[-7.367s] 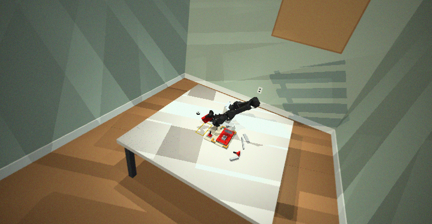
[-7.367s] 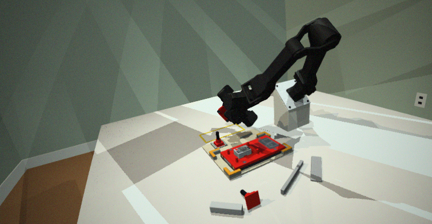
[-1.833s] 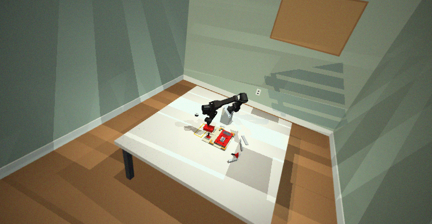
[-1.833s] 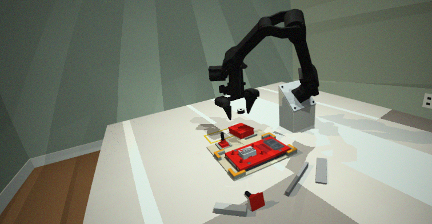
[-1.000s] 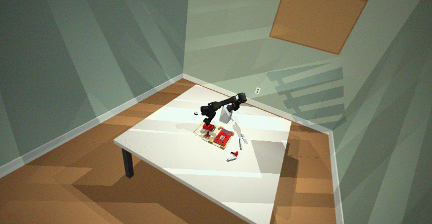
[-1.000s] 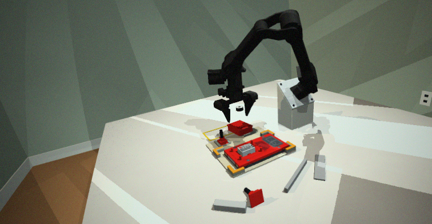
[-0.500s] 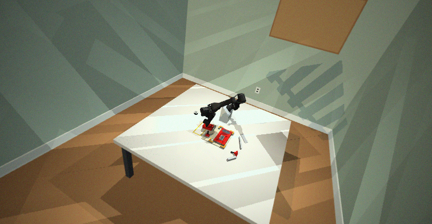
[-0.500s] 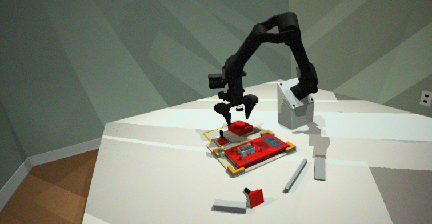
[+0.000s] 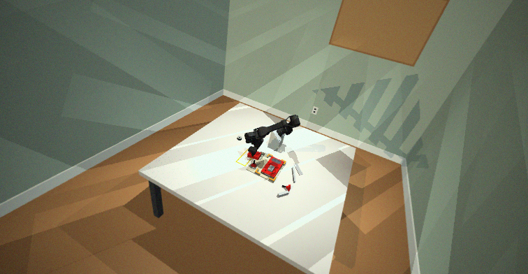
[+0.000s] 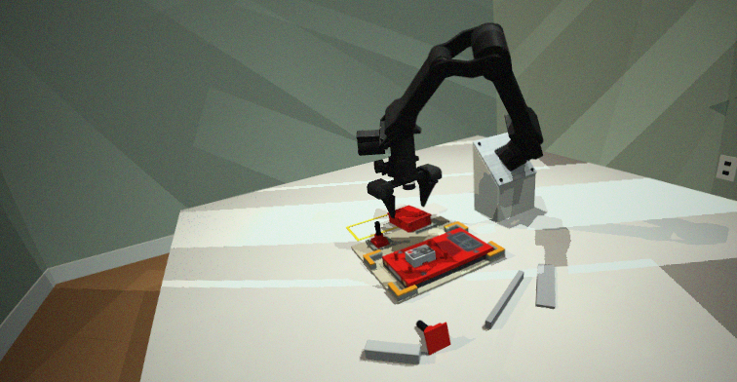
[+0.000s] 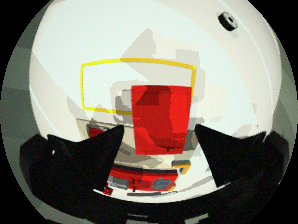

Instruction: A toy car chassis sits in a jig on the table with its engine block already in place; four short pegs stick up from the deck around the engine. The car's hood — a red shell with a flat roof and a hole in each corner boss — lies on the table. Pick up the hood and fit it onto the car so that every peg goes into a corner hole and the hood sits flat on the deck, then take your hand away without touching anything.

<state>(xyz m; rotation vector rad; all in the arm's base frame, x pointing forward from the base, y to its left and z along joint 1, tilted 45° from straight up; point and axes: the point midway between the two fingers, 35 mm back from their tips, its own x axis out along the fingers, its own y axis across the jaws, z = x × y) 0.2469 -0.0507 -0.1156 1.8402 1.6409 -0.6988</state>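
My gripper tip is 1 cm above the red hood. The rest, counted from my gripper tip: grey bar 32 cm to the left, 26 cm ahead, 2 cm below; grey engine block 18 cm to the left, 10 cm ahead, 1 cm below.
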